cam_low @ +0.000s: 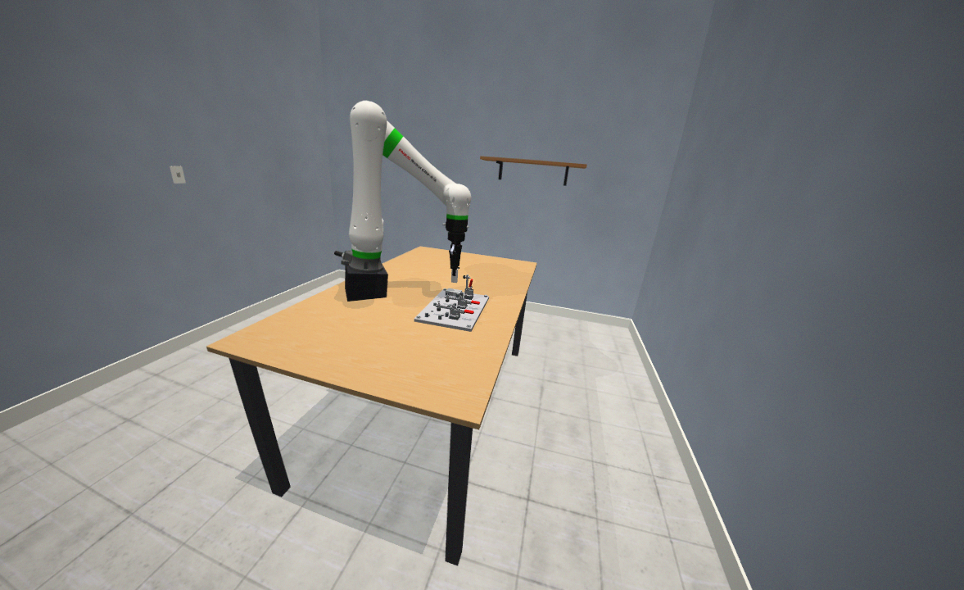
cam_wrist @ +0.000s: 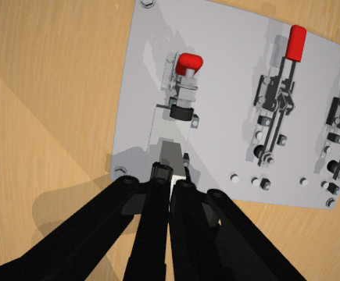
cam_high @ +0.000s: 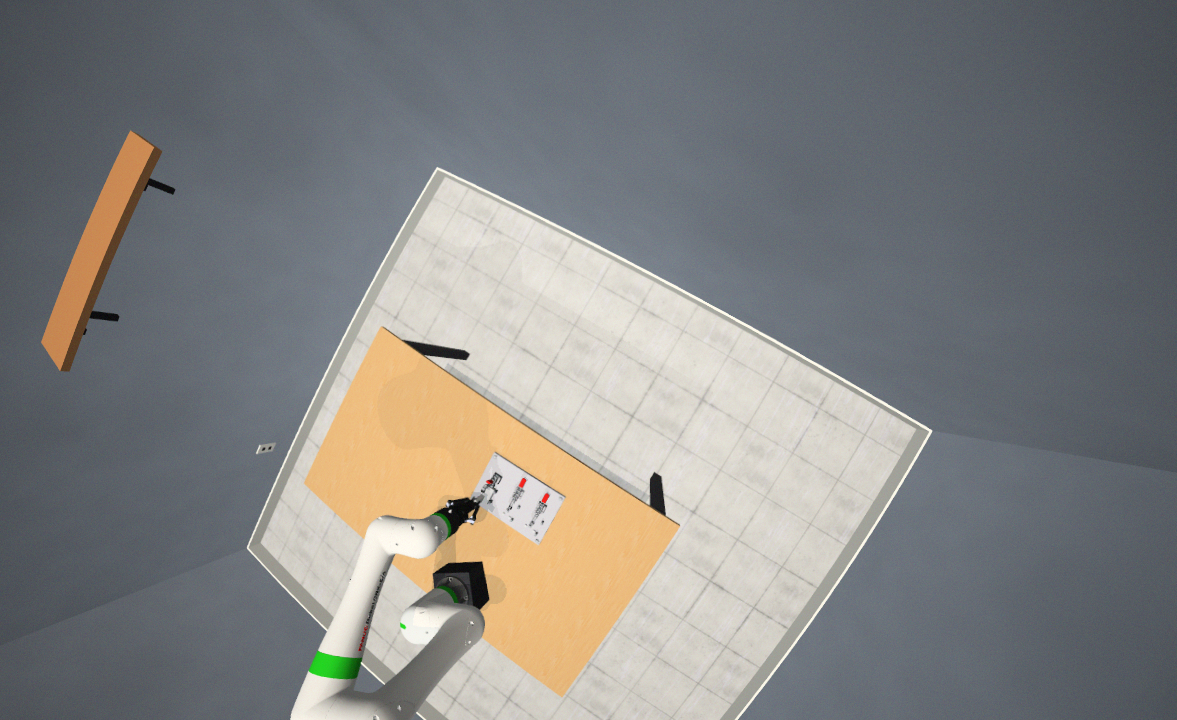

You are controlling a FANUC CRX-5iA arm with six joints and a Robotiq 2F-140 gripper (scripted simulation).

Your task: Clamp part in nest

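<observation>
The grey rectangular part lies 80 mm below my hand. From my hand the other things lie so: fixture plate (70 mm ahead, 100 mm to the right, 110 mm below).
</observation>
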